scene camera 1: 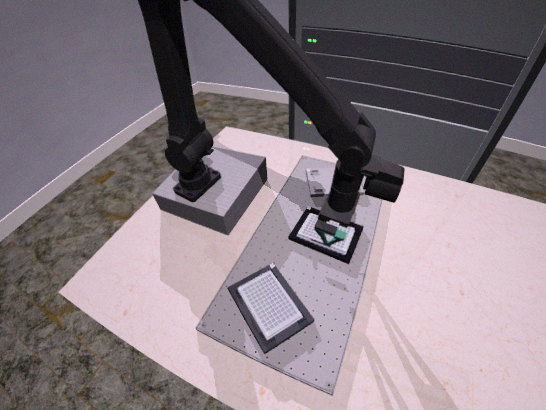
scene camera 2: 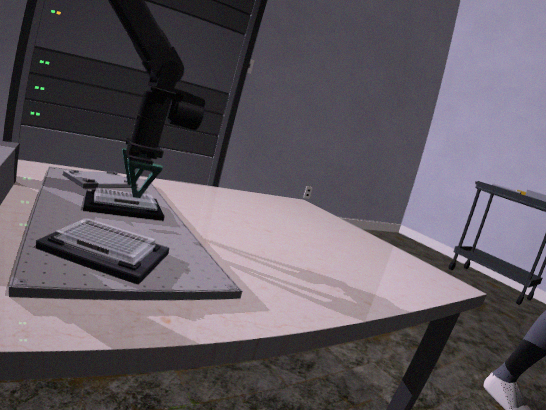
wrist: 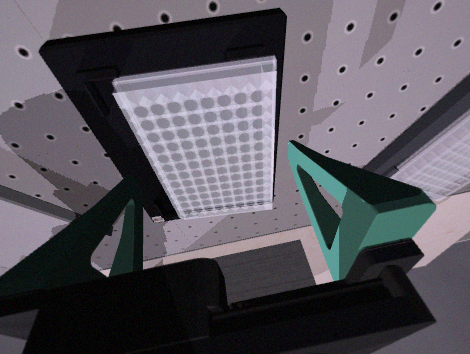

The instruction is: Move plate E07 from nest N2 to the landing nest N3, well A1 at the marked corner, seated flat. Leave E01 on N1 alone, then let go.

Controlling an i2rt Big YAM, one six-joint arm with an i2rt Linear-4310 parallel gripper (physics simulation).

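Note:
A clear 96-well plate, apparently E07 (scene camera 1: pixel 308 228) (scene camera 2: pixel 112 197) (wrist: pixel 212 135), rests on the black middle nest (scene camera 1: pixel 300 242) (scene camera 2: pixel 95 209) (wrist: pixel 75 55). My gripper (scene camera 1: pixel 333 239) (scene camera 2: pixel 137 193) (wrist: pixel 212 164) is open, with green fingers low on either side of this plate. A gap shows between the right finger and the plate in the wrist view. A small white mark (wrist: pixel 158 219) is at the nest's near-left corner there. Another plate, apparently E01 (scene camera 1: pixel 270 303) (scene camera 2: pixel 107 240) (wrist: pixel 445 162), sits on the angled front nest (scene camera 1: pixel 266 345) (scene camera 2: pixel 65 251). Labels, well A1 and exact seating are unclear.
A grey nest (scene camera 1: pixel 317 193) (scene camera 2: pixel 75 179) without a visible plate is at the far end of the perforated board (scene camera 1: pixel 320 372) (scene camera 2: pixel 200 285) (wrist: pixel 320 95). The arm's grey base block (scene camera 1: pixel 240 200) stands left of the board. A dark rack (scene camera 1: pixel 425 90) (scene camera 2: pixel 115 120) stands behind the table.

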